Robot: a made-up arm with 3 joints. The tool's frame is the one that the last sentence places.
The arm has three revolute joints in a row. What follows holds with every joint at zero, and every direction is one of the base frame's.
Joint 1 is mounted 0.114 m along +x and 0.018 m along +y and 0.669 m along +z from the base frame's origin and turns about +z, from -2.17 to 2.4 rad.
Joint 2 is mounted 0.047 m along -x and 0.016 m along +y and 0.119 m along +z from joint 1 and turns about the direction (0.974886, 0.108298, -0.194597), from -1.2 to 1.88 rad.
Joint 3 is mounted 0.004 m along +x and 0.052 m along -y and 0.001 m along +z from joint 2 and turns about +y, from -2.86 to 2.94 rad.
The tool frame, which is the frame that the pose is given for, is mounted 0.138 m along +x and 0.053 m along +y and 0.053 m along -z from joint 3; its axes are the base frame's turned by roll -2.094, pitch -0.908 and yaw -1.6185 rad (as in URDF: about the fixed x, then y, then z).
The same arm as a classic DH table. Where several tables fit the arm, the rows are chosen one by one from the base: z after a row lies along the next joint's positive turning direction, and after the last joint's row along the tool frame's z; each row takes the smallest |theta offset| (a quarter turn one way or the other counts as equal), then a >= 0, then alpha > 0; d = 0 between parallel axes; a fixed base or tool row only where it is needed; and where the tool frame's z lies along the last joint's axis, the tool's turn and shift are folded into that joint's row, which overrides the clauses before.
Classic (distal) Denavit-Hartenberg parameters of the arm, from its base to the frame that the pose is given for. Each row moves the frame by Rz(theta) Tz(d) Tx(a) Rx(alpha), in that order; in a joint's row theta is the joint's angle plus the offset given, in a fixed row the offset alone. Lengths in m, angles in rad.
base (fixed): d 0.0000, theta offset 0.1566, a 0.1154, alpha 0.0000
joint 1: d 0.7791, theta offset 1.5248, a 0.0211, alpha 1.7666
joint 2: d -0.0421, theta offset -1.5492, a -0.0018, alpha -1.4623
joint 3: d 0.0719, theta offset 0.1514, a 0.0027, alpha 2.0205
tool (fixed): d 0.1641, theta offset -2.3904, a 0.0000, alpha 0.0000
Joint limits (rad, base to tool): -2.1700..2.4000 -1.2000..1.8800 -2.8600..2.9400

